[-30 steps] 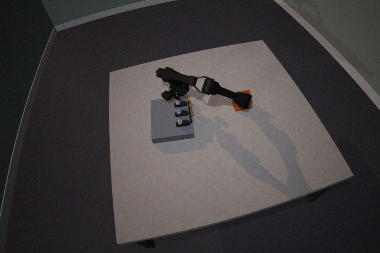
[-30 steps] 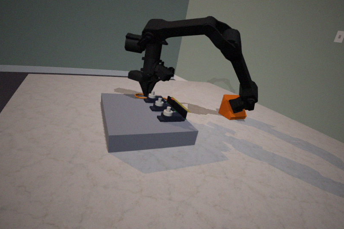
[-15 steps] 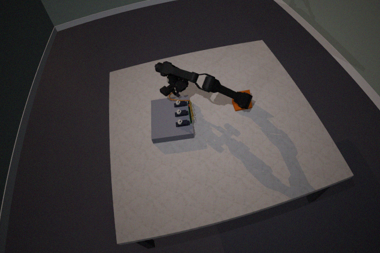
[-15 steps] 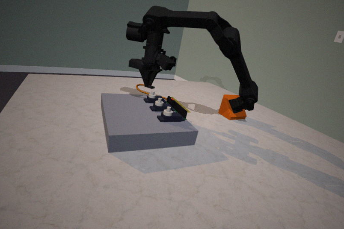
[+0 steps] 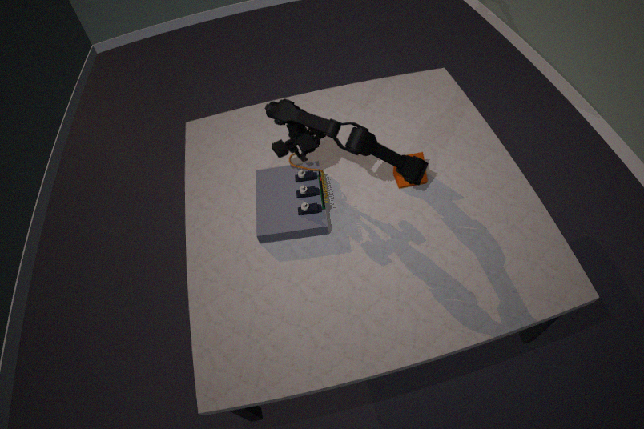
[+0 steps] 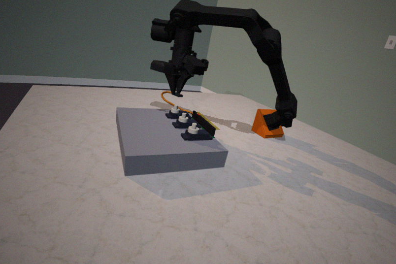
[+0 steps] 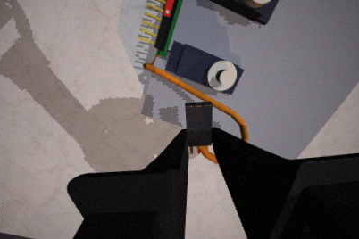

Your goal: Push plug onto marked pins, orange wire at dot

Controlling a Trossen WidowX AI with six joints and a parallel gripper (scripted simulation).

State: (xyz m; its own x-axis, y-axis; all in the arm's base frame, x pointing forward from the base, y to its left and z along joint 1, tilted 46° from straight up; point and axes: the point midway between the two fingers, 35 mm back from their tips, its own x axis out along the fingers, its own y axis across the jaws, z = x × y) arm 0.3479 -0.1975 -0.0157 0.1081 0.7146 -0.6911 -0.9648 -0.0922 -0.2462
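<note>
My gripper tip is now 40 mm past the red band, 90 mm to the right of it and 40 mm above it. Round my gripper tip: grey holder 120 mm ahead, 100 mm to the left, 90 mm below; then dark strip 30 mm behind, 130 mm to the left, 50 mm below.
</note>
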